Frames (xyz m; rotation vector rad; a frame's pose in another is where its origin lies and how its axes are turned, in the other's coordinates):
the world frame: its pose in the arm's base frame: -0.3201 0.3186 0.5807 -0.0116 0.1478 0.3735
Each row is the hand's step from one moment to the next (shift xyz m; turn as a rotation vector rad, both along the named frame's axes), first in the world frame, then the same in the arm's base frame.
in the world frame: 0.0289 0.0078 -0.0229 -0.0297 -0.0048 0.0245
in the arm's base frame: 0.0205 0.0169 -0.0267 -0.0221 -0.0143 0.0285
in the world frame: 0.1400 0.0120 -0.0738 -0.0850 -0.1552 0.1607
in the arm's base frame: 0.1140 0.0591 -0.0932 0.0011 -0.1691 0.1689
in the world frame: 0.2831 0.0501 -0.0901 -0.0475 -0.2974 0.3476
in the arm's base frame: 0.2295 0.1459 -0.1297 0.1139 -0.2808 0.3460
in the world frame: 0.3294 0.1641 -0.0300 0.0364 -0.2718 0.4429
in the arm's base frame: 0.2391 0.2711 -0.0751 0.1953 -0.2228 0.4285
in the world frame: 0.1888 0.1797 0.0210 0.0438 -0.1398 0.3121
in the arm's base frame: 0.1113 0.2366 -0.0039 0.1355 -0.1023 0.3001
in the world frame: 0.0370 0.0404 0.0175 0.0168 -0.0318 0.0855
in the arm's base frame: 0.0218 0.0517 0.0126 0.0392 -0.0202 0.0816
